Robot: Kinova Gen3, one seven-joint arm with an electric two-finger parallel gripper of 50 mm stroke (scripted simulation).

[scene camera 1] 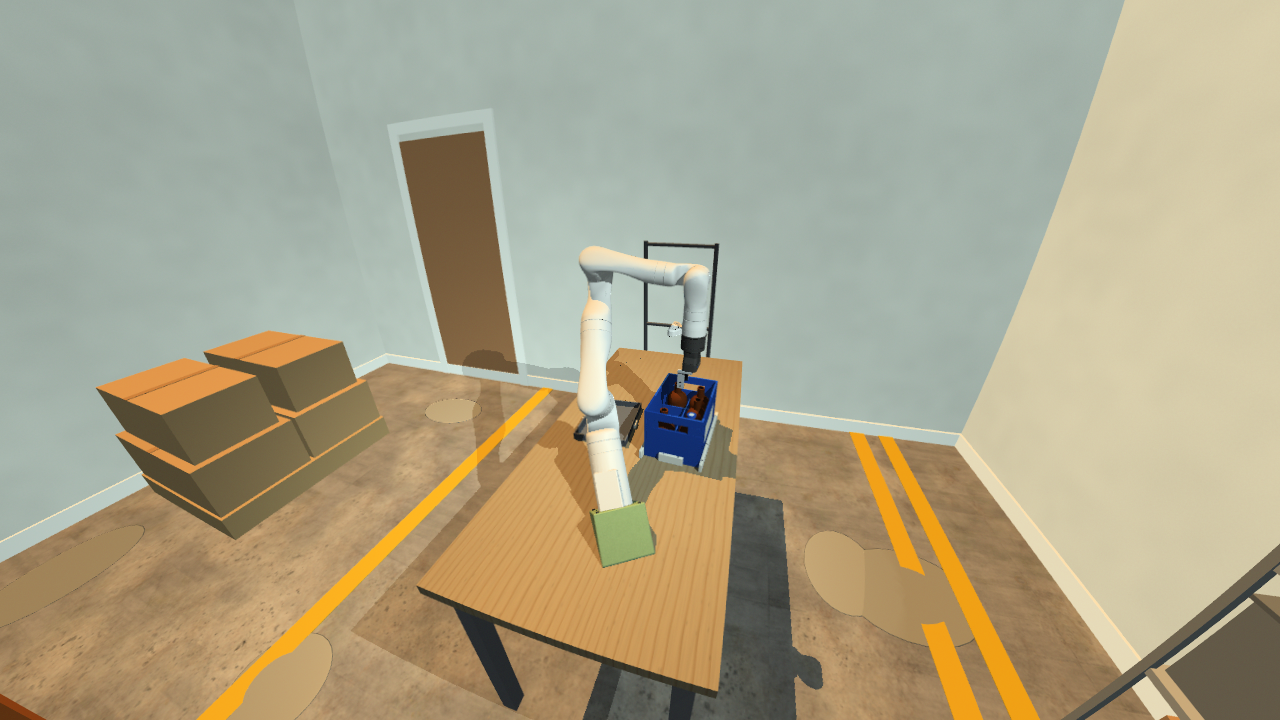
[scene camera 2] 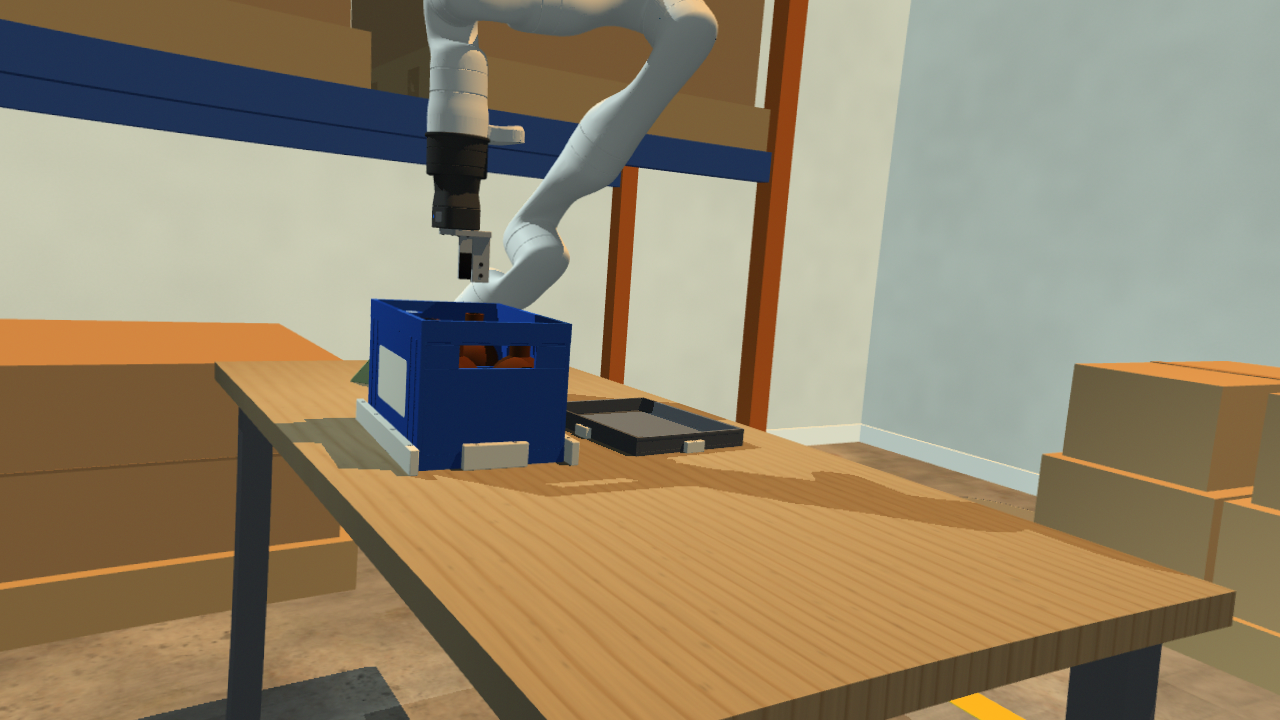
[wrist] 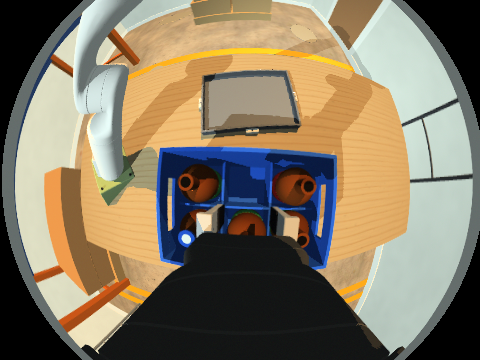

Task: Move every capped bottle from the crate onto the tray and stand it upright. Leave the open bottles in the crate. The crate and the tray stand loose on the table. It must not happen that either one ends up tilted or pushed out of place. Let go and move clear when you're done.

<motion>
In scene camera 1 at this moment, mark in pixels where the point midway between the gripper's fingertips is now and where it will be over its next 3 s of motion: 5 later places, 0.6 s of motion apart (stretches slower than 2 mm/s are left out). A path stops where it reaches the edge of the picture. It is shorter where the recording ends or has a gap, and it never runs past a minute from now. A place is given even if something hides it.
The gripper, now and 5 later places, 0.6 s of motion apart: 682,383; 686,389; 689,398; 692,402; 691,402; 691,409
</motion>
